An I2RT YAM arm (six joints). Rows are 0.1 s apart.
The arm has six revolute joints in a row. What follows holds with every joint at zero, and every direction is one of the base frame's.
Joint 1 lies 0.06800 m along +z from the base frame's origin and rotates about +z.
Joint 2 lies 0.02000 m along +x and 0.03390 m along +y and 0.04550 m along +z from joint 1 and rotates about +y.
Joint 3 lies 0.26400 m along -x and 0.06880 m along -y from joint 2 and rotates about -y.
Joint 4 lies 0.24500 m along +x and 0.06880 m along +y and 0.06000 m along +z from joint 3 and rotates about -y.
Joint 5 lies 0.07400 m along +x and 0.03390 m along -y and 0.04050 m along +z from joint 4 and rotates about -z.
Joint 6 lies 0.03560 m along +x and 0.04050 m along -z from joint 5 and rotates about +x.
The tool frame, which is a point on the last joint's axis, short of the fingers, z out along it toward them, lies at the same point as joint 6; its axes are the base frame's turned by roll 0.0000, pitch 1.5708 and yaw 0.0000 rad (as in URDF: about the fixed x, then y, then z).
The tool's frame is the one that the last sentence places.
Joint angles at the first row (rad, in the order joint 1, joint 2, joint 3, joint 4, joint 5, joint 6):
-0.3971, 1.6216, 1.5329, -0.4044, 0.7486, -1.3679
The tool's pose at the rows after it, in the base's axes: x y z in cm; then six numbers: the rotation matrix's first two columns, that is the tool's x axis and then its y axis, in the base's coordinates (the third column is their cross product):
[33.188 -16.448 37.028 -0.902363 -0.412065 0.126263 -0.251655 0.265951 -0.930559]
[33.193 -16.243 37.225 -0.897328 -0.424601 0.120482 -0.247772 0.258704 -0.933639]
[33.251 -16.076 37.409 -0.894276 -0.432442 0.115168 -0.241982 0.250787 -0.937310]
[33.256 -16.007 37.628 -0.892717 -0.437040 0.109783 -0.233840 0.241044 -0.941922]
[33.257 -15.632 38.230 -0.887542 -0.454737 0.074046 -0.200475 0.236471 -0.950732]
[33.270 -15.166 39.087 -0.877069 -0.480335 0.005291 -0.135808 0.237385 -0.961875]
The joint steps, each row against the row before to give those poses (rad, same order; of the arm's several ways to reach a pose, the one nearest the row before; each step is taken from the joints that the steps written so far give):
0.0013, -0.0074, -0.0017, 0.0065, -0.0154, -0.0019
0.0046, -0.0058, -0.0026, 0.0103, -0.0086, -0.0065
0.0045, -0.0031, -0.0007, 0.0118, -0.0035, -0.0056
0.0017, -0.0037, -0.0016, 0.0158, -0.0024, -0.0078
0.0082, -0.0098, 0.0037, 0.0165, -0.0166, 0.0115
0.0098, -0.0131, 0.0039, 0.0313, -0.0298, 0.0301

